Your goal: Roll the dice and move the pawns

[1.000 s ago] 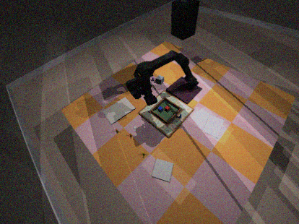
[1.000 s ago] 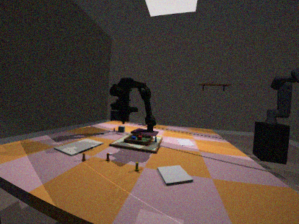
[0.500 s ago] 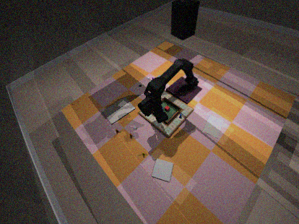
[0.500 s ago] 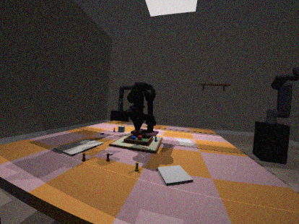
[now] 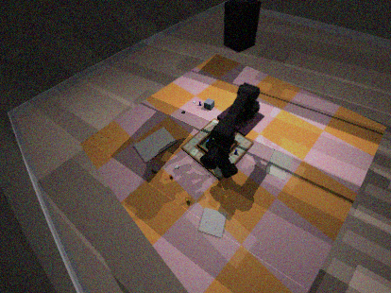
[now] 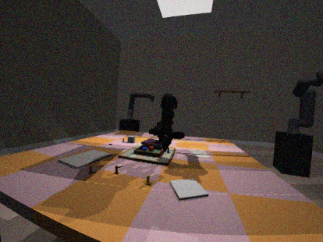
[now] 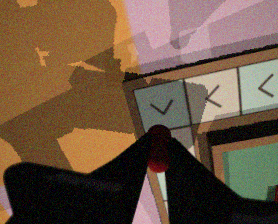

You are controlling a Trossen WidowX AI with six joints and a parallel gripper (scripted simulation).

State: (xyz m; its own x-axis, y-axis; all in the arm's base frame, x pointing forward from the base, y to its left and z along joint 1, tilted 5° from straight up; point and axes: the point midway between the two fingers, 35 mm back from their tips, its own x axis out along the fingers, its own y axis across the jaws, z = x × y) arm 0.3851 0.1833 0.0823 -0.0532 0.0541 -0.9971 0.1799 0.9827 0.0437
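Right now the blue pawn is 13 cm behind my gripper tip, 4 cm below it and 3 cm to the right of it. Also, from my gripper tip: white card 37 cm to the right, 18 cm ahead, 7 cm below; red pawn 1 cm above; green tray 13 cm to the right, 9 cm behind, 6 cm below.
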